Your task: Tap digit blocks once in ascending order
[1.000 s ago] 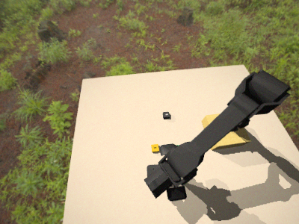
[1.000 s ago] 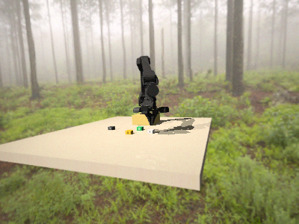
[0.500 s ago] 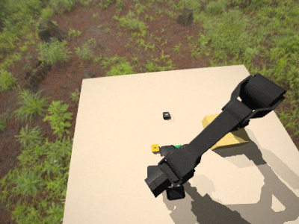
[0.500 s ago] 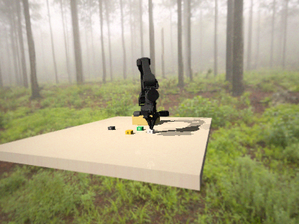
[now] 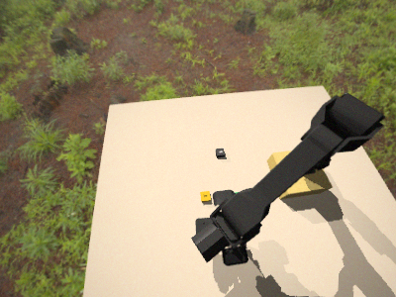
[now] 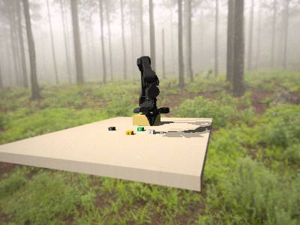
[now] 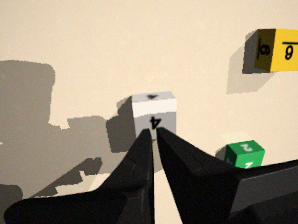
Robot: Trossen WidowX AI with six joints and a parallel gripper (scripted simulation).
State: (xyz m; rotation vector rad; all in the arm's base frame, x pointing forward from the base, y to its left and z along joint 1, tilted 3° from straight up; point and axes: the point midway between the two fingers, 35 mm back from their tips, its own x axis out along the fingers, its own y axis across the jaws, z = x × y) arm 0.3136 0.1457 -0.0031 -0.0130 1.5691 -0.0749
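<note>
The white block lies 30 mm below my gripper tip. Also, from my gripper tip: black block 50 mm behind, 280 mm to the right, 30 mm below; green block 70 mm behind, 90 mm to the right, 30 mm below; yellow block 40 mm ahead, 110 mm to the right, 30 mm below.
</note>
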